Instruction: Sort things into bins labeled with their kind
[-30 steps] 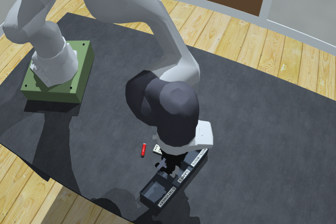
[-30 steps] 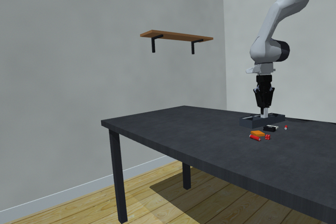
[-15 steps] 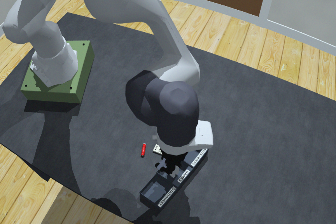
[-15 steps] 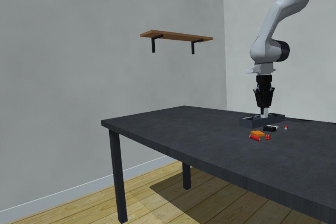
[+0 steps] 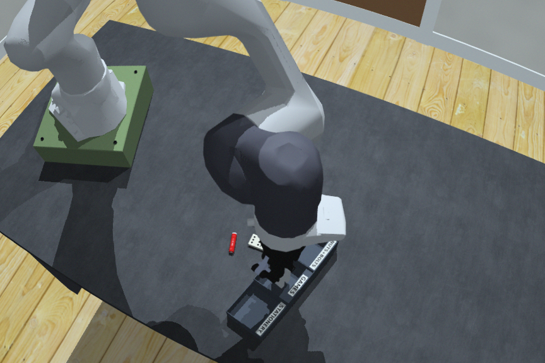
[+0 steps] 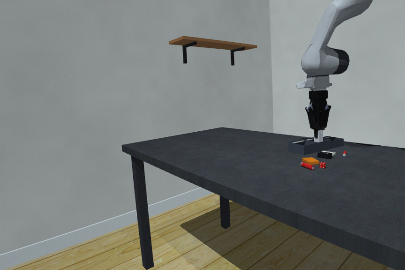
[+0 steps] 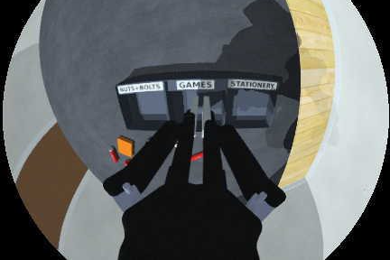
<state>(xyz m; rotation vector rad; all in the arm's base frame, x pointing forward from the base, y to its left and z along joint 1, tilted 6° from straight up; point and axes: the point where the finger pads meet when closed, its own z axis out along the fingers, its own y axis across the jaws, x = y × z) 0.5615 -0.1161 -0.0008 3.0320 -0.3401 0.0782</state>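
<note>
Right now my hand is 30 mm above the bin tray and 10 mm to the right of it. Also, from my hand: black 9V battery: 110 mm to the left, 80 mm behind, 40 mm below; orange block: 200 mm to the left, 90 mm behind, 40 mm below; white domino: 70 mm behind, 60 mm to the left, 40 mm below.
</note>
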